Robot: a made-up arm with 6 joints.
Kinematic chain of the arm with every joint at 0, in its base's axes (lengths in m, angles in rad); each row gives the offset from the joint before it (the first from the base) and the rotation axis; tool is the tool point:
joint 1: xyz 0 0 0.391 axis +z
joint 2: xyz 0 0 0 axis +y
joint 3: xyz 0 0 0.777 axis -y
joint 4: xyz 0 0 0 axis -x
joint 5: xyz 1.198 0 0 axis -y
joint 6: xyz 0 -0.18 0 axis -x
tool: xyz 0 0 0
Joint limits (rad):
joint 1: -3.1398..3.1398
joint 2: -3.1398..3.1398
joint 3: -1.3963..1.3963
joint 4: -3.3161..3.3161
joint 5: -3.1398..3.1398
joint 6: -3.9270..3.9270
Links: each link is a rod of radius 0.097 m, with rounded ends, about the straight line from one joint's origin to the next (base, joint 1, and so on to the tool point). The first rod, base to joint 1, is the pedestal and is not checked.
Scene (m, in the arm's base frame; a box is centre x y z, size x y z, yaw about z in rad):
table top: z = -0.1
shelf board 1: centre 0.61 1.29 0.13 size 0.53 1.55 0.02 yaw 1
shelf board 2: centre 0.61 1.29 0.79 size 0.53 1.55 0.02 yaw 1
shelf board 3: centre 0.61 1.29 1.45 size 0.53 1.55 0.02 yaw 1
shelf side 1: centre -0.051 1.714 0.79 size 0.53 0.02 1.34 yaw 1
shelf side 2: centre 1.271 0.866 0.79 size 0.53 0.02 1.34 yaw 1
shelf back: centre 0.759 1.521 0.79 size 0.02 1.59 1.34 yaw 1
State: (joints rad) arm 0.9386 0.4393 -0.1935 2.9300 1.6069 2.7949
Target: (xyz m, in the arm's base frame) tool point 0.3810 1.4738 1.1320
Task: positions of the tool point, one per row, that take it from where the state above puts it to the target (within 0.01 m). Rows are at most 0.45 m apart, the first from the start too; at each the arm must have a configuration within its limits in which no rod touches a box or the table.
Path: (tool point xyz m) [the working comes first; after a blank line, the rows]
Joints at the target: 1.2042 0.4156 0.3979 2.8523 1.6069 2.7949
Straight joint move there: touches shelf board 2.

1: 0.5517 1.0248 0.4496
2: 0.4572 0.8778 0.4499
3: 0.3581 0.7329 0.4161
4: 0.2651 0.9284 0.7538
5: 0.0729 0.9940 1.1320
6: 0.1630 1.1610 1.1739
7: 0.2670 1.3243 1.1736
8: 0.3811 1.4738 1.1320

